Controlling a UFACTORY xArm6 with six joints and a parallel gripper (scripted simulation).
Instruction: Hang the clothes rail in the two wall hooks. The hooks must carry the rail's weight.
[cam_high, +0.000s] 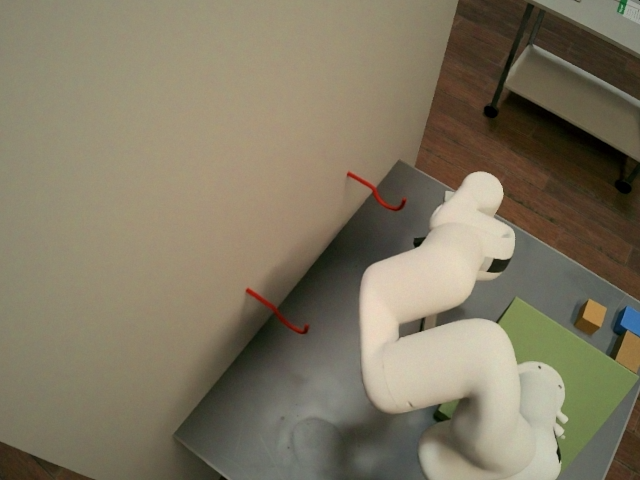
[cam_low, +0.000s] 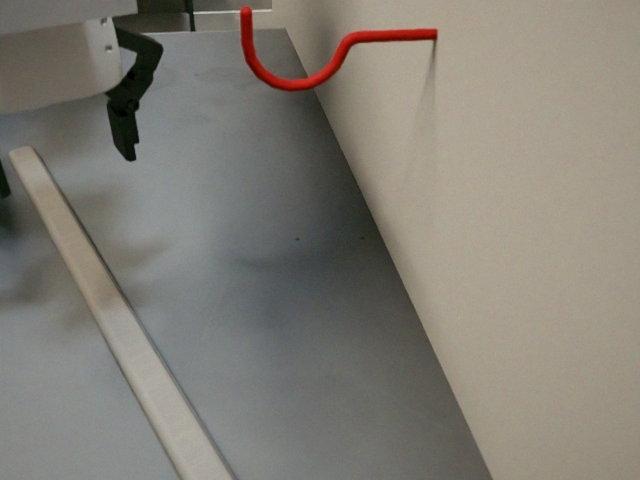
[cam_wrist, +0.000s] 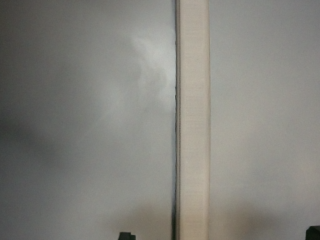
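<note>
Right now the grey clothes rail is 13 cm below my hand. From my hand the other things lie so: blue block: 43 cm behind, 27 cm to the right, 12 cm below; beige wall: 27 cm ahead, 19 cm to the left, 29 cm above.
</note>
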